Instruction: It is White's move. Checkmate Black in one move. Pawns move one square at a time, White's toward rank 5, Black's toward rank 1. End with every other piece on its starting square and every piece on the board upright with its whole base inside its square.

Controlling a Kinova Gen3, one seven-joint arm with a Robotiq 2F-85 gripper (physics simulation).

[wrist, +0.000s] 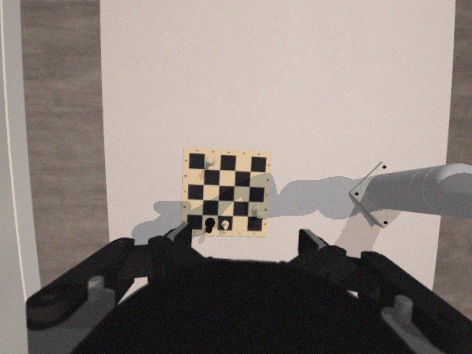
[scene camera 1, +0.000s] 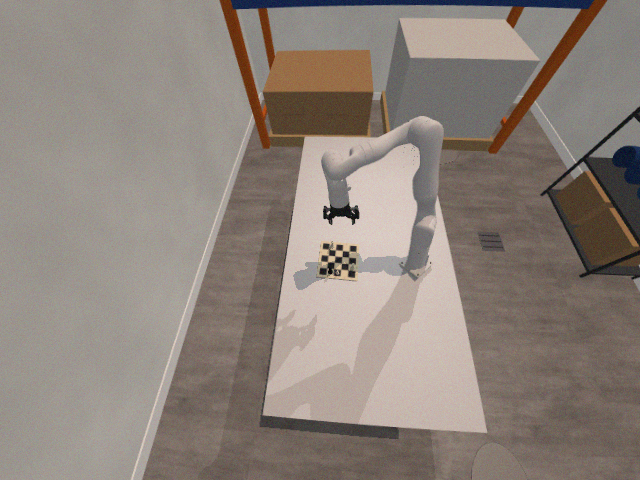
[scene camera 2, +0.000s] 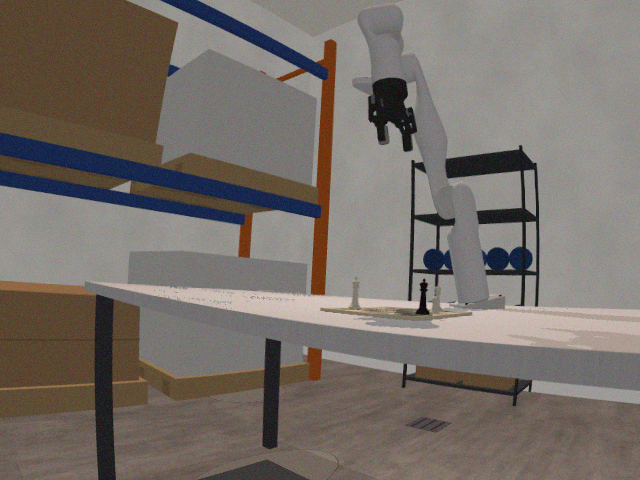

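Where they show: gripper, fingertip midpoint: [wrist: 244,238] [scene camera 1: 342,223] [scene camera 2: 396,147]; arm's base at its link origin: [wrist: 385,191] [scene camera 1: 416,261] [scene camera 2: 473,299].
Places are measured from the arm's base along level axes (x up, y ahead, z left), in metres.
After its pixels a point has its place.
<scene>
The chessboard [scene camera 1: 339,247] {y 0.400, x -0.015, z -0.127 m} [scene camera 2: 372,313] {y 0.523, x -0.016, z -0.053 m} [wrist: 227,178] {y 0.406, x -0.015, z -0.087 m} lies on the table. In the wrist view, a black king [scene camera 1: 330,270] {y 0.463, x 0.007, z 0.017 m} [scene camera 2: 423,297] {y 0.468, x 0.015, z 0.019 m} [wrist: 210,224] {y 0.461, x 0.010, z 0.014 m} stands in the bottom row, second column from left. A small white piece [scene camera 1: 337,272] {y 0.427, x 0.007, z 0.031 m} [wrist: 225,225] {y 0.426, x 0.014, z 0.021 m} is right beside it. Another white piece [scene camera 1: 352,267] {y 0.345, x 0.003, z 0.008 m} [wrist: 257,212] {y 0.347, x 0.022, z -0.002 m} is in the right column, one row up. A tall white piece [scene camera 1: 331,244] {y 0.445, x 0.011, z -0.135 m} [scene camera 2: 355,293] {y 0.444, x 0.015, z -0.134 m} [wrist: 210,162] {y 0.439, x 0.041, z -0.132 m} stands in the top row, second column. Exact types of the white pieces are unclear. My gripper [scene camera 1: 342,222] {y 0.405, x 0.319, z -0.070 m} [scene camera 2: 395,146] {y 0.405, x 0.319, z -0.070 m} [wrist: 244,238] {y 0.405, x 0.319, z -0.070 m} is open and empty, high above the table behind the board.
The arm's base [scene camera 1: 416,269] {y 0.013, x 0.009, z 0.048 m} [wrist: 361,194] {y 0.061, x -0.008, z 0.001 m} is fixed on the table [scene camera 1: 382,330] {y 0.240, x -0.021, z 0.331 m} [scene camera 2: 232,304] {y 0.583, x -0.021, z -0.335 m} to the right of the board. The arm's shadow falls across the board. A black shelf rack [scene camera 2: 412,232] and large boxes [scene camera 1: 320,72] stand beyond the table.
</scene>
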